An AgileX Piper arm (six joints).
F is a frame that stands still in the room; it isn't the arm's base.
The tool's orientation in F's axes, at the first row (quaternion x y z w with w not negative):
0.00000, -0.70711, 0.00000, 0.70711
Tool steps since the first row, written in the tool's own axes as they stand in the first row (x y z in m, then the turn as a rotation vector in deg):
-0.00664, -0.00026, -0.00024, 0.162, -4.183, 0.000
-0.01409, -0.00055, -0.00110, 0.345, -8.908, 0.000
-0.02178, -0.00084, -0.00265, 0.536, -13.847, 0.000
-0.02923, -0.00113, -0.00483, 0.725, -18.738, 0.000
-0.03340, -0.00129, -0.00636, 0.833, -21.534, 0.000
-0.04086, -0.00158, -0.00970, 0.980, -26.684, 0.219
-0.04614, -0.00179, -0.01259, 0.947, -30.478, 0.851
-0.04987, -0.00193, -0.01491, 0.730, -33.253, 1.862
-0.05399, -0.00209, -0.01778, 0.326, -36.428, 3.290
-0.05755, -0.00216, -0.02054, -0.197, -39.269, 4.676
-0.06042, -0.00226, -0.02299, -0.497, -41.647, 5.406
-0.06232, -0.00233, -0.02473, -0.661, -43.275, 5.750
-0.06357, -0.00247, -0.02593, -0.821, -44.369, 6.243
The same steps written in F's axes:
0.00024, -0.00026, -0.00664, 0.000, -4.183, 0.162
0.00110, -0.00055, -0.01409, 0.000, -8.908, 0.345
0.00265, -0.00084, -0.02178, 0.000, -13.847, 0.536
0.00483, -0.00113, -0.02923, 0.000, -18.738, 0.725
0.00636, -0.00129, -0.03340, 0.000, -21.534, 0.833
0.00970, -0.00158, -0.04086, -0.219, -26.684, 0.980
0.01259, -0.00179, -0.04614, -0.851, -30.478, 0.947
0.01491, -0.00193, -0.04987, -1.862, -33.253, 0.730
0.01778, -0.00209, -0.05399, -3.290, -36.428, 0.326
0.02054, -0.00216, -0.05755, -4.676, -39.269, -0.197
0.02299, -0.00226, -0.06042, -5.406, -41.647, -0.497
0.02473, -0.00233, -0.06232, -5.750, -43.275, -0.661
0.02593, -0.00247, -0.06357, -6.243, -44.369, -0.821

